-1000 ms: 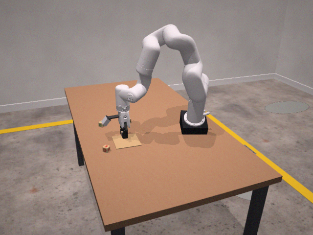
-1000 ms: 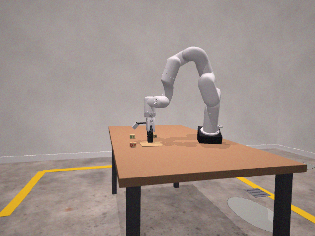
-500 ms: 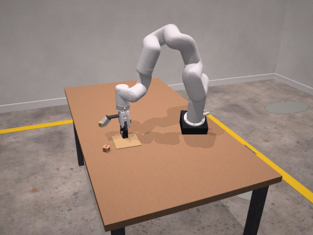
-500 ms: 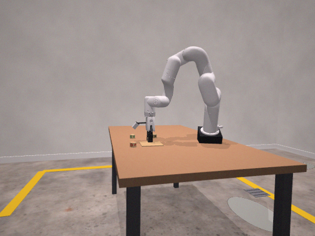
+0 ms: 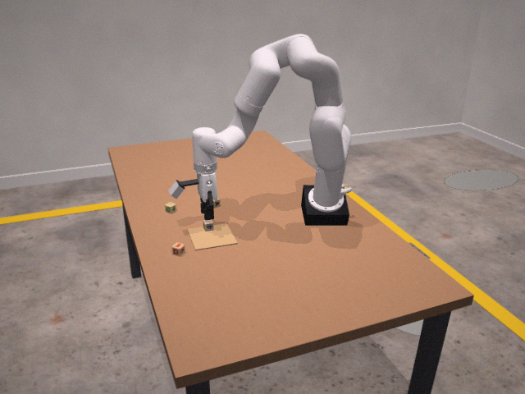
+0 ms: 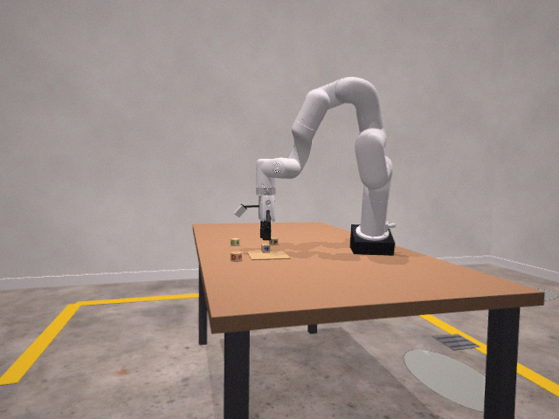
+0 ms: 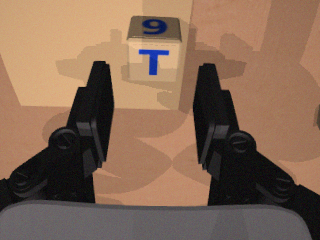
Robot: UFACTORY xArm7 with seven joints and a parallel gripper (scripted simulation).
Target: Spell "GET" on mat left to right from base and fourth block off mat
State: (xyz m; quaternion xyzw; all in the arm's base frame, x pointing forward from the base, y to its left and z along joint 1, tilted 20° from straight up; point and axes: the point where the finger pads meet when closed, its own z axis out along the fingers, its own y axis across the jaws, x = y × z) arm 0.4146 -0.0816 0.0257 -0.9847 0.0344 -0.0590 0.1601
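My hand is 17 cm to the left of the black-lettered block, 8 cm past it and 6 cm above it. Round my hand: green-lettered block 18 cm to the right, 9 cm ahead, 6 cm below; tan mat 7 cm below, 5 cm to the left; red-lettered block 13 cm ahead, 11 cm to the left, 6 cm below.
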